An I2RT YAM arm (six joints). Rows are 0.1 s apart.
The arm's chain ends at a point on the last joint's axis. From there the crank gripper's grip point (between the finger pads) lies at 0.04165 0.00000 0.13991 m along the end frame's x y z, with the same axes.
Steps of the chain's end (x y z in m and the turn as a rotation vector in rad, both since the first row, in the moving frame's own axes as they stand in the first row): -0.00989, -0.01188, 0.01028, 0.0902, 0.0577, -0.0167; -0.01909, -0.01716, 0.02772, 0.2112, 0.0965, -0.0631; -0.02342, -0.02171, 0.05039, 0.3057, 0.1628, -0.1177; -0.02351, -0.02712, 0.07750, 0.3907, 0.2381, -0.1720; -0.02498, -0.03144, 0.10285, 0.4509, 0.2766, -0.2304; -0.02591, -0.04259, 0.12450, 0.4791, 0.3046, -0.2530; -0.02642, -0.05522, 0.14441, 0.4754, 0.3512, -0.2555; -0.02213, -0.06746, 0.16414, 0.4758, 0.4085, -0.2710; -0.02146, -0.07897, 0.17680, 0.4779, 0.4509, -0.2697
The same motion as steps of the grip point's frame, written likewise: -0.00201, -0.02513, 0.00705, 0.0902, 0.0577, -0.0167; -0.00692, -0.04903, 0.01971, 0.2112, 0.0965, -0.0631; -0.00447, -0.06863, 0.03472, 0.3057, 0.1628, -0.1177; 0.00212, -0.08742, 0.05225, 0.3907, 0.2381, -0.1720; 0.00191, -0.10197, 0.07082, 0.4509, 0.2766, -0.2304; 0.00264, -0.11754, 0.08834, 0.4791, 0.3046, -0.2530; 0.00739, -0.12986, 0.10472, 0.4754, 0.3512, -0.2555; 0.01719, -0.14296, 0.11938, 0.4758, 0.4085, -0.2710; 0.02230, -0.15452, 0.12804, 0.4779, 0.4509, -0.2697
